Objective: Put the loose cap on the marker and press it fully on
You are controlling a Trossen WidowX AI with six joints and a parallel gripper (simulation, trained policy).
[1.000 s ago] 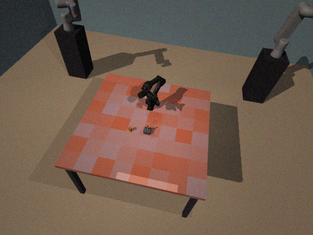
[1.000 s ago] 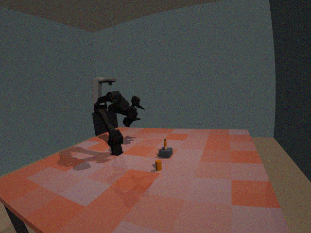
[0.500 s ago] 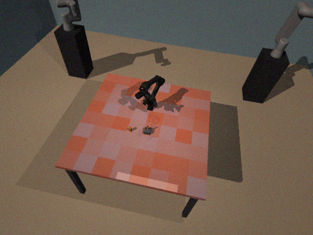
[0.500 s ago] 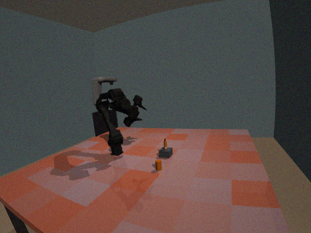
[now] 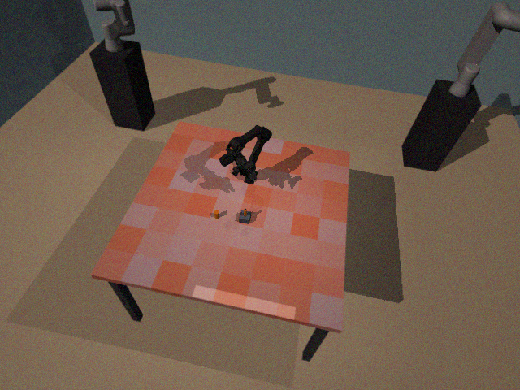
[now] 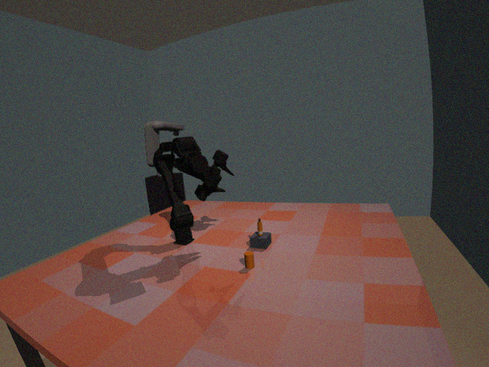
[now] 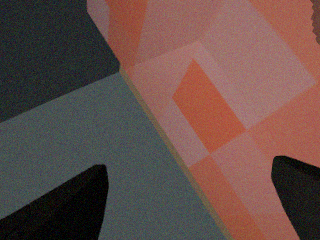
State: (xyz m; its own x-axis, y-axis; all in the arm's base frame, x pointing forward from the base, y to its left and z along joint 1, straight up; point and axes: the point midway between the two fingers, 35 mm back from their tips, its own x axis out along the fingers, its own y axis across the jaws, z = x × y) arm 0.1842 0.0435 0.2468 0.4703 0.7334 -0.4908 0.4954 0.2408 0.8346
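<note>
Right now the orange cap is 140 mm ahead of my gripper tip, 190 mm to the right of it and 210 mm below it. Also, from my gripper tip: dark grey holder block: 120 mm ahead, 30 mm to the right, 210 mm below; then pale tip: 120 mm ahead, 30 mm to the right, 180 mm below; then orange marker: 120 mm ahead, 30 mm to the right, 150 mm below.
</note>
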